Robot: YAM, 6 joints.
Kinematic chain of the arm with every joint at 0, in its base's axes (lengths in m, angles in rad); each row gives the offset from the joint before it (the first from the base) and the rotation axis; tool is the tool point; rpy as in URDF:
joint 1: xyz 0 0 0.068 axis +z
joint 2: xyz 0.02 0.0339 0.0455 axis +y
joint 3: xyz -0.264 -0.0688 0 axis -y
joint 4: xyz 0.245 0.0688 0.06 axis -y
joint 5: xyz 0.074 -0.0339 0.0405 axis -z
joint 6: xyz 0.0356 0 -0.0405 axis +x
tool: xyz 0 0 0 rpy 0 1.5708 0
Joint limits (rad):
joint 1: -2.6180..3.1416
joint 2: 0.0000..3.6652
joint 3: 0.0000..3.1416
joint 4: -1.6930..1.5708
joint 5: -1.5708..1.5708
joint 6: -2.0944..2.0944
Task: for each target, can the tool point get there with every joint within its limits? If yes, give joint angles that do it. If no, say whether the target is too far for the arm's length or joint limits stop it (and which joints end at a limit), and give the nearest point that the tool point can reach.
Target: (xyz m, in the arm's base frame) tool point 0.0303 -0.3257 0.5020
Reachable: yes | joints 1.6510 0.2874 2.1862 -0.7204 0.1149 0.0198
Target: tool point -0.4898 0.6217 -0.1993
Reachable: no: too far | nearest point -0.3713 0.4713 -0.1217 | short by 0.207 m
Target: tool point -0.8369 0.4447 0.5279
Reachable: no: too far | nearest point -0.5223 0.2775 0.3687 | short by 0.390 m
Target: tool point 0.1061 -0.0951 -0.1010
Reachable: yes | joints -0.8986 2.7076 0.6623 -0.1719 -0.7340 -0.1328
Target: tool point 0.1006 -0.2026 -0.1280
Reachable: yes | joints -0.9585 2.9502 1.2121 -0.9059 1.2818 1.5196
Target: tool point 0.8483 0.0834 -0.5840
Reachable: no: too far | nearest point 0.5103 0.0502 -0.2659 | short by 0.465 m
